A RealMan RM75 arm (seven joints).
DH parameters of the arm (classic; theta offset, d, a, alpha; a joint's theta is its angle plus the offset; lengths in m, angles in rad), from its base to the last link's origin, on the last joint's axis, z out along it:
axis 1: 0 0.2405 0 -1.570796
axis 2: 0 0 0 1.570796
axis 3: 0 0.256 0 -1.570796
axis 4: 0 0 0 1.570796
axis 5: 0 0.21 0 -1.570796
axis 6: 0 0 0 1.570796
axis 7: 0 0.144 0 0
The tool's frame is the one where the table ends.
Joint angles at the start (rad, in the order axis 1, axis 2, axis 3, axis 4, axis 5, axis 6, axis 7):
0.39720, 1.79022, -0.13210, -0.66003, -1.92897, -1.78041, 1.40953
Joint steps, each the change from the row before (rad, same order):
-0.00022, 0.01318, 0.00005, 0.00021, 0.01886, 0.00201, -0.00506
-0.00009, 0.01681, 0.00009, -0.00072, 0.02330, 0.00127, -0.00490
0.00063, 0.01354, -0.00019, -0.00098, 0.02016, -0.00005, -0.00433
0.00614, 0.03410, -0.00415, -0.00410, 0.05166, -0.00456, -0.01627
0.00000, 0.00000, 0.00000, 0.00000, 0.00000, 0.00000, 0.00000
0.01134, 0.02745, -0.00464, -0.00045, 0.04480, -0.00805, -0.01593
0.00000, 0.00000, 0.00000, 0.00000, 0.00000, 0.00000, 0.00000
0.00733, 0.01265, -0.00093, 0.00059, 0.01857, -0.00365, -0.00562
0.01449, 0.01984, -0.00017, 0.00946, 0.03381, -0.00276, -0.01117
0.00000, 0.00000, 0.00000, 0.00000, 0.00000, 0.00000, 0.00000
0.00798, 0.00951, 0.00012, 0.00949, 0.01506, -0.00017, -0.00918
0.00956, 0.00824, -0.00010, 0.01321, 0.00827, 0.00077, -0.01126
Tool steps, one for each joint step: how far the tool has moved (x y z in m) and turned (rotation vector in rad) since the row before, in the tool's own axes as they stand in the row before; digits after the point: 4 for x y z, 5 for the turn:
0.0014, 0.0023, 0.0028, 0.00002, -0.02224, 0.00267
0.0016, 0.0031, 0.0035, -0.00075, -0.02768, 0.00430
0.0009, 0.0026, 0.0030, -0.00169, -0.02383, 0.00222
0.0011, 0.0072, 0.0092, -0.01276, -0.06078, -0.00316
0.0000, 0.0000, 0.0000, 0.00000, 0.00000, 0.00000
-0.0002, 0.0065, 0.0099, -0.01894, -0.05563, -0.00549
0.0000, 0.0000, 0.0000, 0.00000, 0.00000, 0.00000
0.0000, 0.0029, 0.0052, -0.00949, -0.02558, -0.00029
0.0004, 0.0043, 0.0093, -0.01283, -0.04810, 0.00359
0.0000, 0.0000, 0.0000, 0.00000, 0.00000, 0.00000
0.0012, 0.0022, 0.0049, -0.00600, -0.02340, 0.00281
0.0023, 0.0022, 0.0055, -0.00789, -0.01763, 0.00438

